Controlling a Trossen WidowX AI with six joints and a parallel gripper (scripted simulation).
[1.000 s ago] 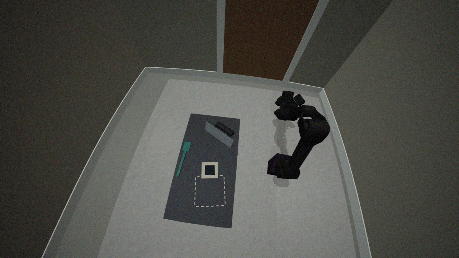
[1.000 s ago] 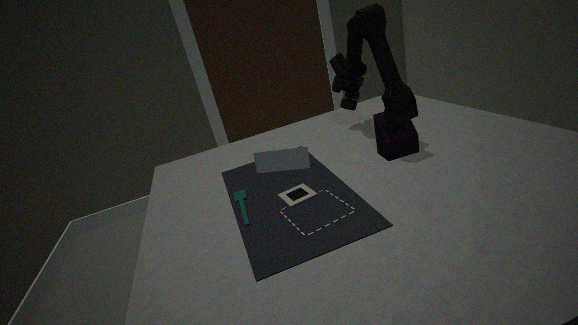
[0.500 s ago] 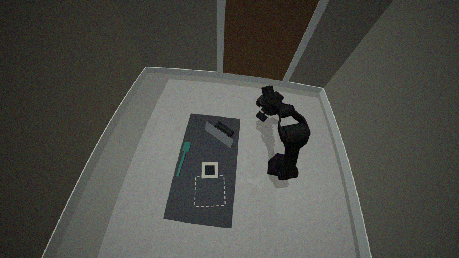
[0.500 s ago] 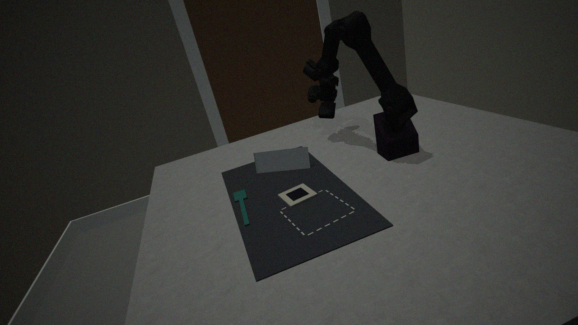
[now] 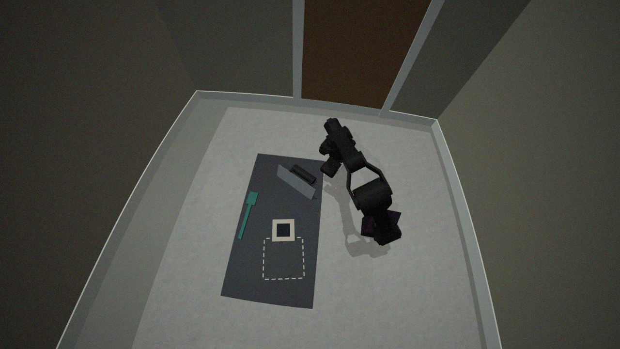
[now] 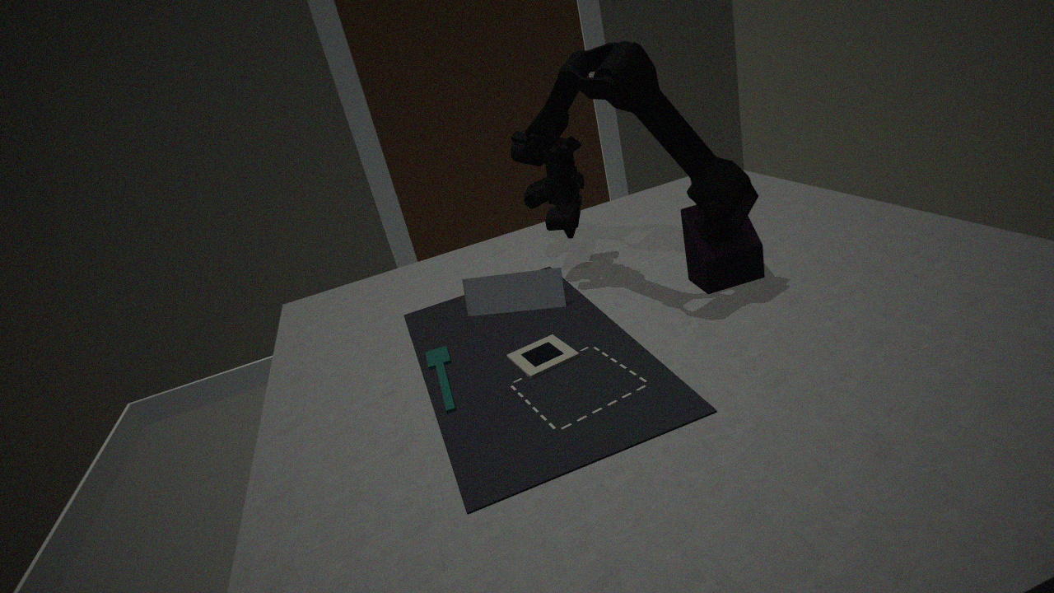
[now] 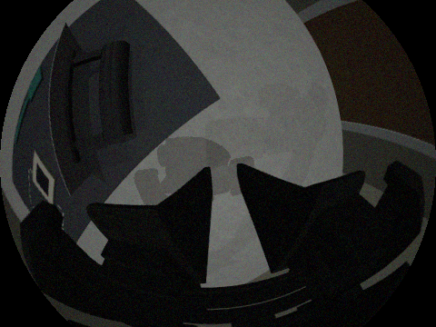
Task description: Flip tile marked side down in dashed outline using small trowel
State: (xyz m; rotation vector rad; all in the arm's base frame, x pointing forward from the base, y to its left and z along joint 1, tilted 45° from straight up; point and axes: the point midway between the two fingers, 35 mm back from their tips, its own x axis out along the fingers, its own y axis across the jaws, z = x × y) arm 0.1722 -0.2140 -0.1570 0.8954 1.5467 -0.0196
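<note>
The dark mat is 26 cm to the left of my gripper tip, 23 cm ahead of it and 10 cm below it. The rest, counted from my gripper tip: green trowel 36 cm ahead, 23 cm to the left, 7 cm below; tile 30 cm to the left, 20 cm ahead, 7 cm below.
</note>
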